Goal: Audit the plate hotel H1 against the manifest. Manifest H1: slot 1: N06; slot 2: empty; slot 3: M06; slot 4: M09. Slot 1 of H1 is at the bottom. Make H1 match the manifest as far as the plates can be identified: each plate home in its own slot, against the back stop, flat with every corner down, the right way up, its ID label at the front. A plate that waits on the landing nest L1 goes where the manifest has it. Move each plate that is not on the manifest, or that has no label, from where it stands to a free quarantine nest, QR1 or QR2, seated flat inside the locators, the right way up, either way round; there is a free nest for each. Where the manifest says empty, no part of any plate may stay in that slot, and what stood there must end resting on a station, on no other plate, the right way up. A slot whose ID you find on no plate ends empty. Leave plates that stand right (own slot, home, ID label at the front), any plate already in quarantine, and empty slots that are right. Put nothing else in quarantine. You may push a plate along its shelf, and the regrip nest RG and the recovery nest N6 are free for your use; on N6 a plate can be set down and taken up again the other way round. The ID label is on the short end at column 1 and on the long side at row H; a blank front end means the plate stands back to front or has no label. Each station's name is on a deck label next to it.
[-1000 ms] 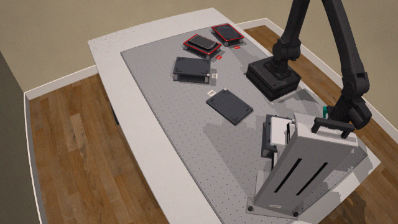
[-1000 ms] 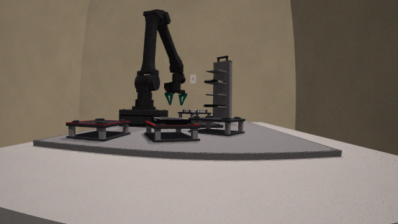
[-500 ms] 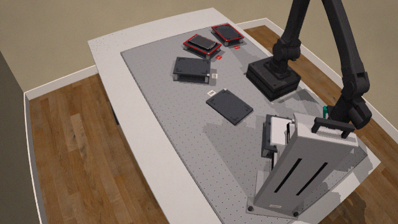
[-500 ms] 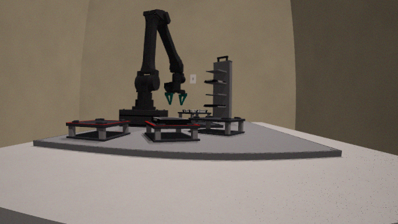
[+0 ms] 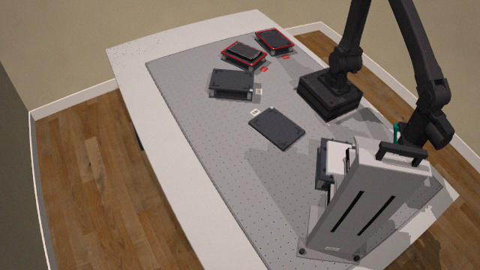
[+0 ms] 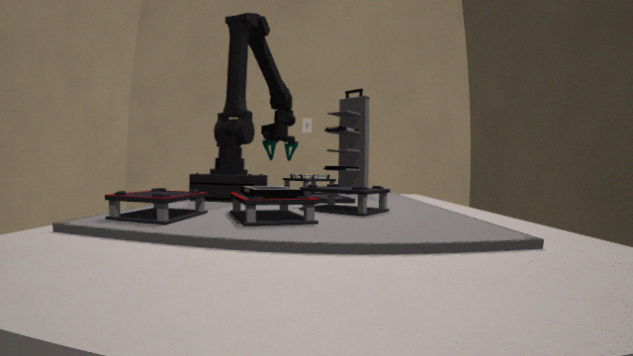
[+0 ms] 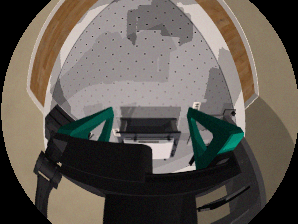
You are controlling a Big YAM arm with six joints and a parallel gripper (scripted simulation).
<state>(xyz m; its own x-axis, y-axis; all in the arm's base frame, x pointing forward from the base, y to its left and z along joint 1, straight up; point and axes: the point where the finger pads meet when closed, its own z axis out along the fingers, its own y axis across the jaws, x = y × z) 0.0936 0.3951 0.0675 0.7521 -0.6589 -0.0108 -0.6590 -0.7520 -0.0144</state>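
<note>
My hand is 130 mm short of the white plate, 120 mm to the left of it and 70 mm above it. Round my hand: H1 deck label (140 mm ahead, 50 mm to the left, 140 mm below); plate hotel H1 (300 mm ahead, 80 mm to the left, 70 mm above); red-rimmed quarantine nest (100 mm behind, 810 mm to the right, 100 mm below).
</note>
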